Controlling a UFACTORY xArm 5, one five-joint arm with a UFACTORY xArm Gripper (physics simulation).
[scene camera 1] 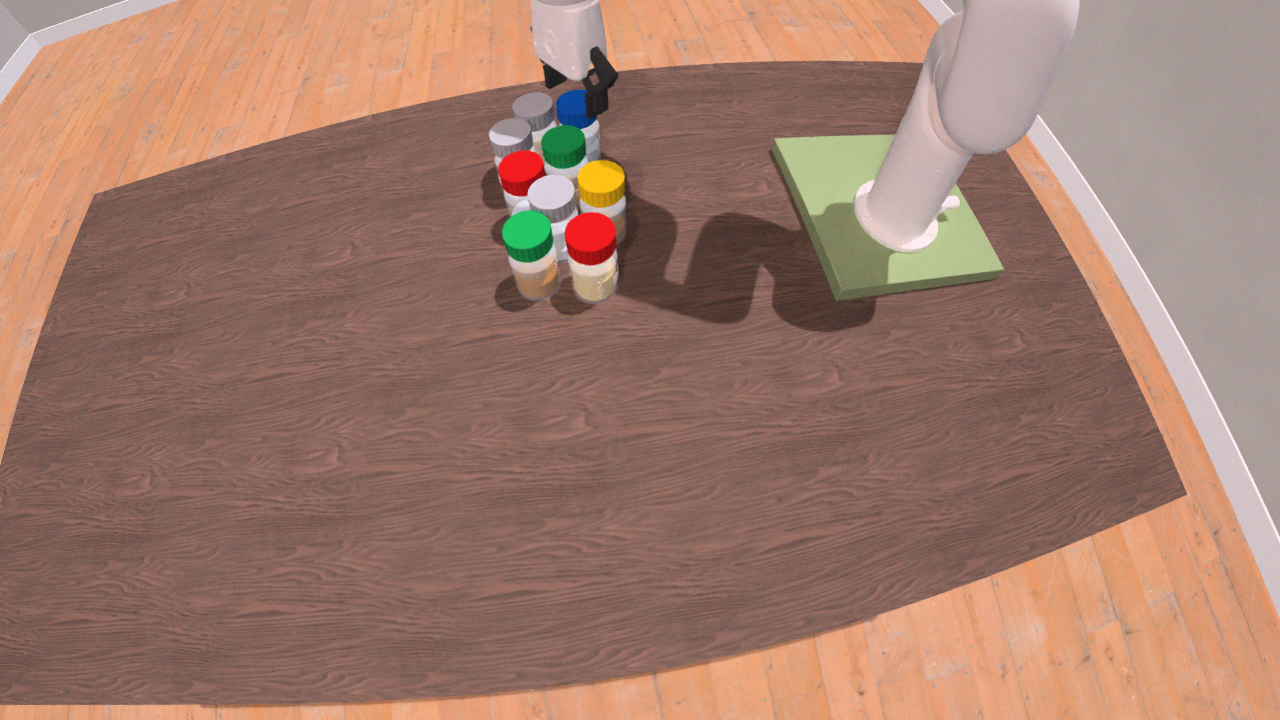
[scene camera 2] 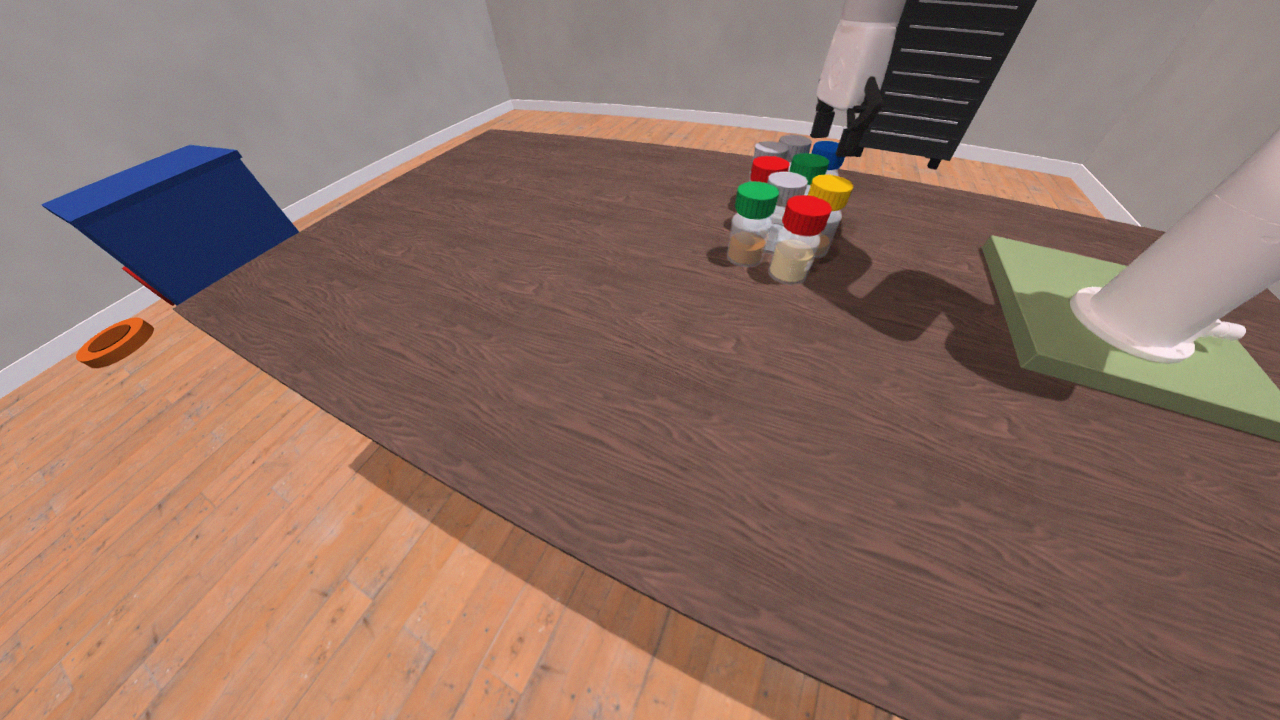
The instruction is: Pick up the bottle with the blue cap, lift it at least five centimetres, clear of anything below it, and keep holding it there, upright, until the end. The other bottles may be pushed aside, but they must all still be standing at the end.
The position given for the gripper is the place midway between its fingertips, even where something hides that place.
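The gripper [scene camera 2: 831,146] can be seen, and the same gripper [scene camera 1: 576,98] appears there as well. The scene also has a green-capped bottle [scene camera 1: 564,148], together with a grey-capped bottle [scene camera 1: 536,108].
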